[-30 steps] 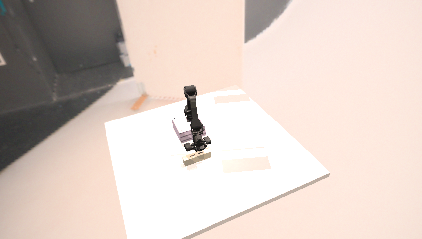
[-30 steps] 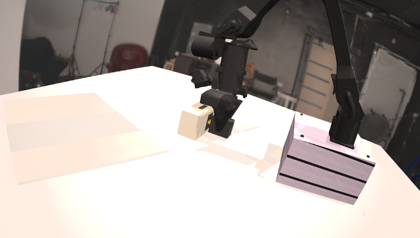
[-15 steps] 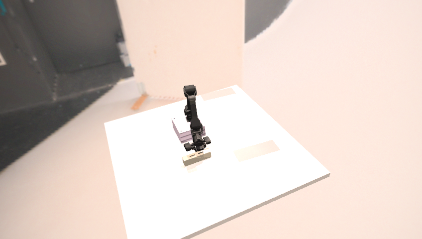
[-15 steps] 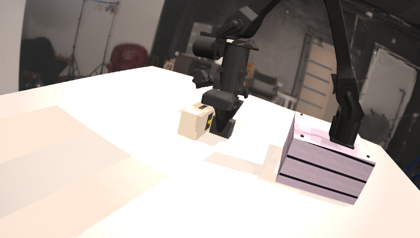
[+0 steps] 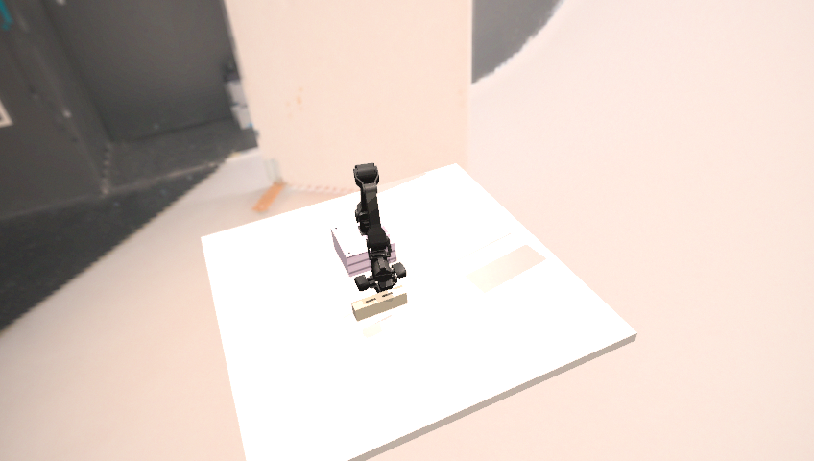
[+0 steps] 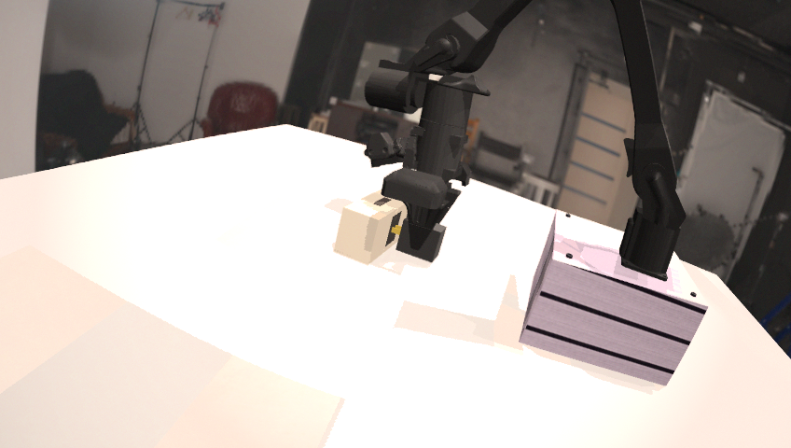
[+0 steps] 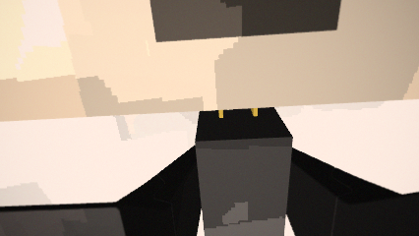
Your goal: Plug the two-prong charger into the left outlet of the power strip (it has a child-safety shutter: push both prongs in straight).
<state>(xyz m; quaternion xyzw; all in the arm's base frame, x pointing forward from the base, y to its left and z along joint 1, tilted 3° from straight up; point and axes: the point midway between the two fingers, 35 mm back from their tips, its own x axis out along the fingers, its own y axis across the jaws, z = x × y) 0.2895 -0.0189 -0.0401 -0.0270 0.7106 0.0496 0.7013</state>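
My gripper tip is now 2 cm short of the black two-prong charger and 1 cm below it.
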